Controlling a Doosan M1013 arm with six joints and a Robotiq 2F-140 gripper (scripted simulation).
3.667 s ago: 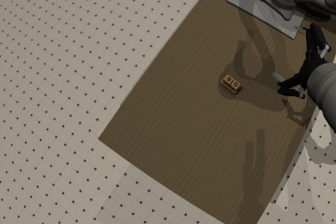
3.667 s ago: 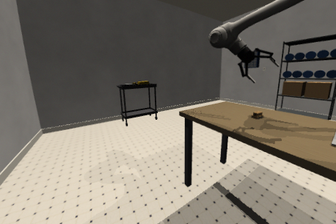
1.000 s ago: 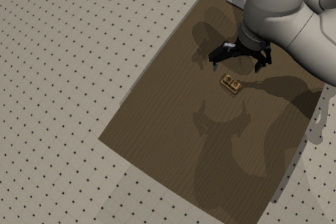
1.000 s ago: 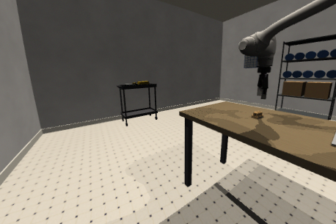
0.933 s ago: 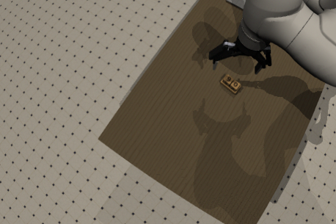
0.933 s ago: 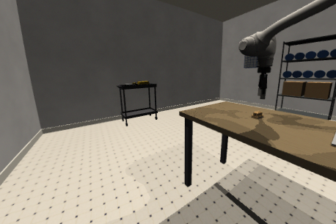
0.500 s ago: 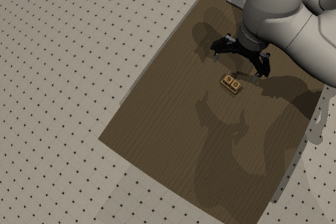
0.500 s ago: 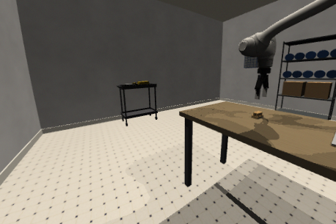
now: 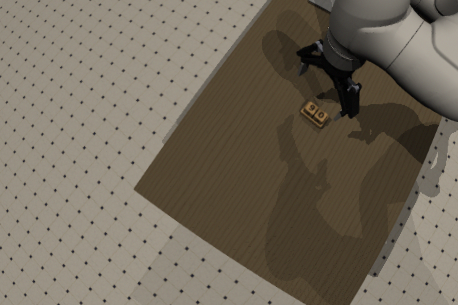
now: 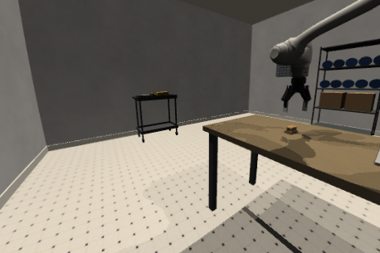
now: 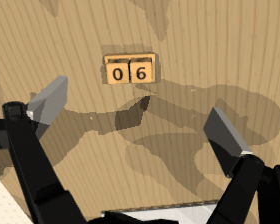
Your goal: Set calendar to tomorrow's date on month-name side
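My hand is 2 cm to the right of the wooden calendar tray and 14 cm above it.
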